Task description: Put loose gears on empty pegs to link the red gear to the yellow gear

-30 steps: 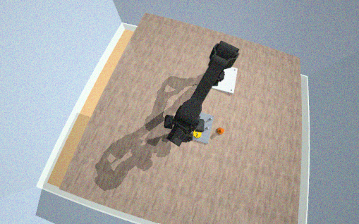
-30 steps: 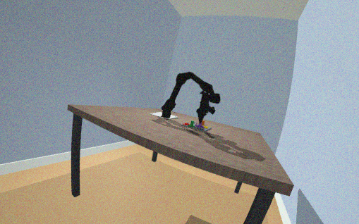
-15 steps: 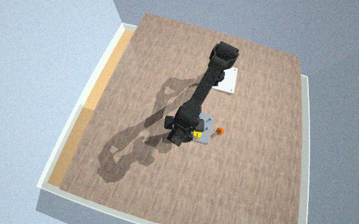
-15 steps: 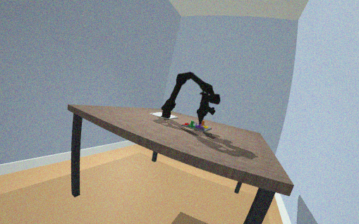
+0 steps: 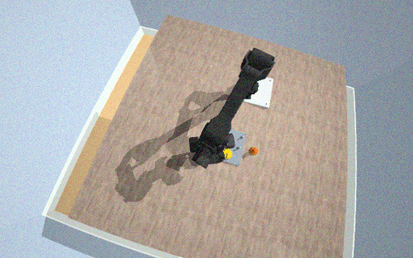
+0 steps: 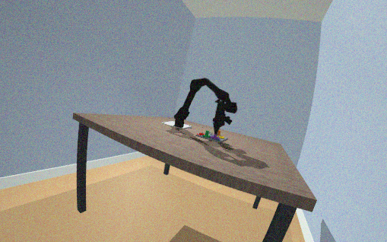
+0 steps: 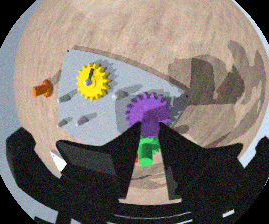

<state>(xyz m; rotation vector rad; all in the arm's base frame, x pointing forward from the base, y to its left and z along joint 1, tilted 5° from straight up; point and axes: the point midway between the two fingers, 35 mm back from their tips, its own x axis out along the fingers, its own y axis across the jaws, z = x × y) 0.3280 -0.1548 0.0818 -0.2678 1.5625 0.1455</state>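
Now: the purple gear 1 cm below my gripper tip. From my gripper tip the other things lie so: green gear (5 cm behind, 1 cm to the right, 1 cm below); then red gear (9 cm behind, 2 cm below, 1 cm to the left); then yellow gear (9 cm to the left, 3 cm ahead, 2 cm below).
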